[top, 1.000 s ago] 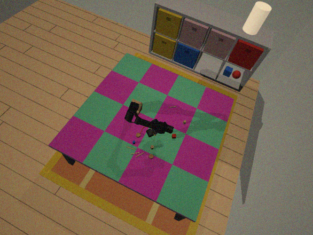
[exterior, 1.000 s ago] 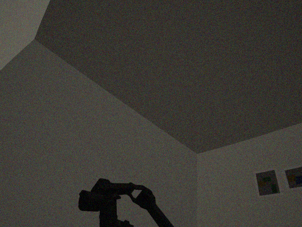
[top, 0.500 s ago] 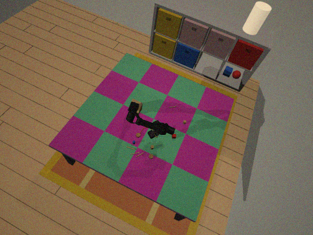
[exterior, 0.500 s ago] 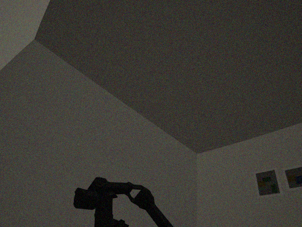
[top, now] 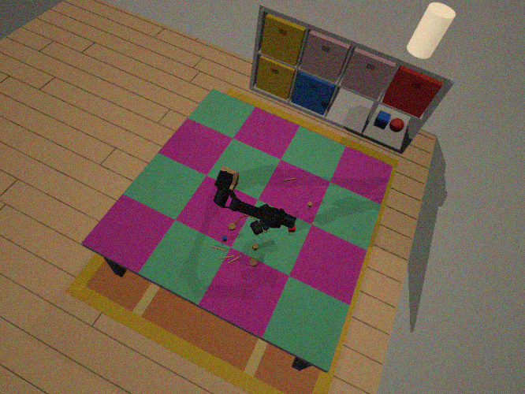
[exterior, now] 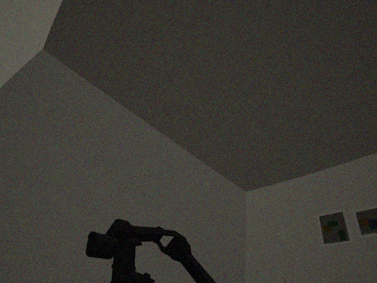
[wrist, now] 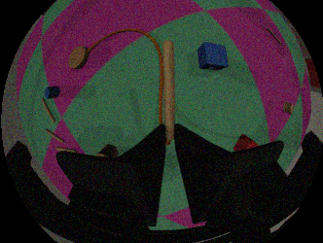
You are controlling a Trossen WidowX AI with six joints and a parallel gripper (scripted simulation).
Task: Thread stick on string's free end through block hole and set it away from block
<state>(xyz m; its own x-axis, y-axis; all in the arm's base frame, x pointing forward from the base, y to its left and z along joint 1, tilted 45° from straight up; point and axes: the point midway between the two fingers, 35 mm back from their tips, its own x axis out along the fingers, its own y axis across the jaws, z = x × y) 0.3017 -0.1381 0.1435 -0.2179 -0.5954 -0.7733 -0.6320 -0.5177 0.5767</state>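
The blue cube is 20 mm behind my gripper tip, 100 mm to the left of it and 50 mm below it. Round my gripper tip: thin wooden stick 10 mm behind, 10 mm to the left; round wooden button 170 mm behind, 40 mm to the right, 50 mm below; red cube 130 mm ahead, 70 mm to the left, 50 mm below.
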